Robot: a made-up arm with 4 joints.
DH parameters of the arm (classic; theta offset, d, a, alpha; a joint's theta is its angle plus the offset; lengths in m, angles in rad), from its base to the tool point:
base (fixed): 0 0.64 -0.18 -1.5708
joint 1: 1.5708 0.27 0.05 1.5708
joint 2: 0 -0.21 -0.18 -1.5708
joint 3: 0 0.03 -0.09 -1.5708
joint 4: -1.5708 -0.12 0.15 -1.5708
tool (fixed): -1.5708 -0.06 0 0
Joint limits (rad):
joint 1: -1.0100..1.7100
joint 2: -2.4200..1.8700
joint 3: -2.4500..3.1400
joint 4: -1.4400..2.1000
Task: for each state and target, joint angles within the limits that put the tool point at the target. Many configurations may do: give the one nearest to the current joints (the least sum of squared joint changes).
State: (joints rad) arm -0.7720 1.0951 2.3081 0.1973
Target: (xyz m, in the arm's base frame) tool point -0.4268 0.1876 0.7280
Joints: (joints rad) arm -0.1623 1.7992 2.2621 0.4785
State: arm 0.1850 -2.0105 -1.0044 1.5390
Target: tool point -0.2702 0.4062 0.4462
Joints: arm 0.0881 -2.0822 -0.6058 1.7329
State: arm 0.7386 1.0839 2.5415 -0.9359
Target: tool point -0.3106 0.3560 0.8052
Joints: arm 0.6453 1.5226 2.6397 -0.6902
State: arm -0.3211 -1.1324 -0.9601 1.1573
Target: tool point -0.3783 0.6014 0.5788
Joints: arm -0.5292 -0.7681 -1.4159 0.8935
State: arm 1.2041 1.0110 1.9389 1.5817
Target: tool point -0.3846 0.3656 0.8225
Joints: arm 0.4964 0.3886 1.7514 1.2736
